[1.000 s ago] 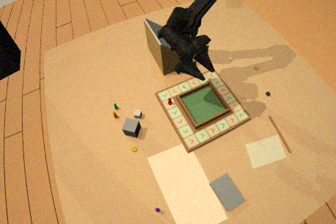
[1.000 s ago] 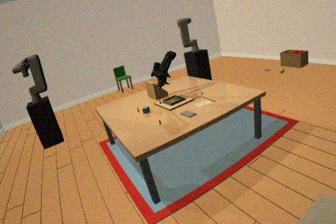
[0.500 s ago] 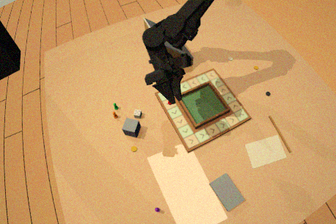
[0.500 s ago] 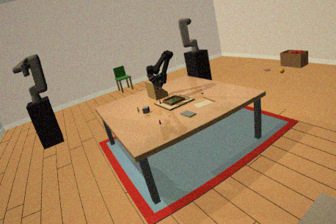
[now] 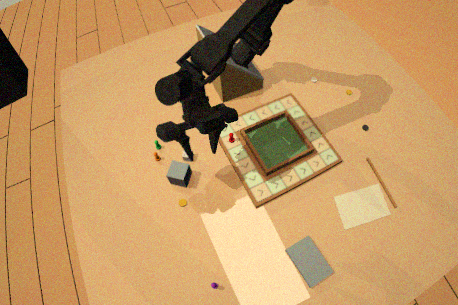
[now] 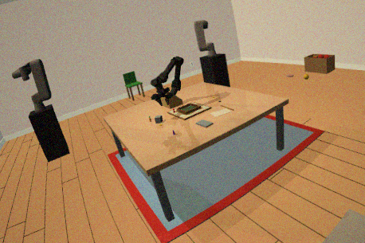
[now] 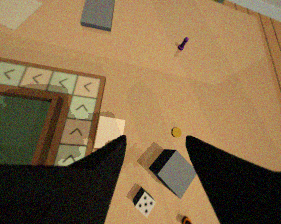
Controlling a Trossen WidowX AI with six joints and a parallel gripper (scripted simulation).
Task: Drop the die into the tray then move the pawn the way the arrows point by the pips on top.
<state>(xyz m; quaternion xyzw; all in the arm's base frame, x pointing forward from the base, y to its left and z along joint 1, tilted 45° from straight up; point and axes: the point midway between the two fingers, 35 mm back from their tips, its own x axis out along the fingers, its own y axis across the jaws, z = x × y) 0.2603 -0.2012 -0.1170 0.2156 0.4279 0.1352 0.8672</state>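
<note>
Right now the white die is 120 mm below my gripper tip, 90 mm behind it and 20 mm to the right of it. From my gripper tip the other things lie so: red pawn: 110 mm to the left, 100 mm below, 80 mm behind; orange pawn: 130 mm behind, 120 mm below, 110 mm to the right; grey cube: 110 mm below, 70 mm to the right, 40 mm behind.
</note>
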